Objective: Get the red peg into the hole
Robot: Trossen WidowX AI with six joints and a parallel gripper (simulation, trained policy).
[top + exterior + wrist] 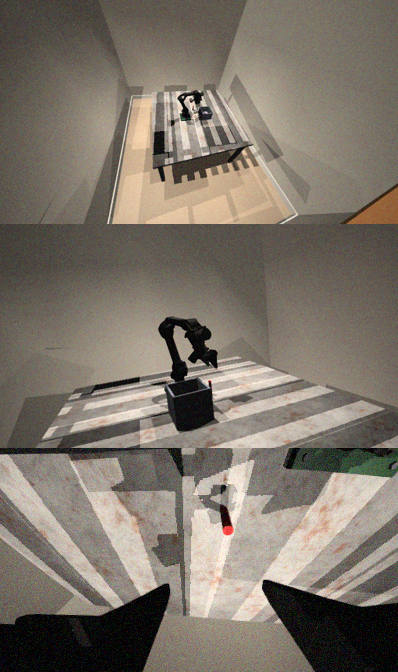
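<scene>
The red peg lies 10 mm behind my gripper tip, 20 mm to the right of it and 120 mm below it.
</scene>
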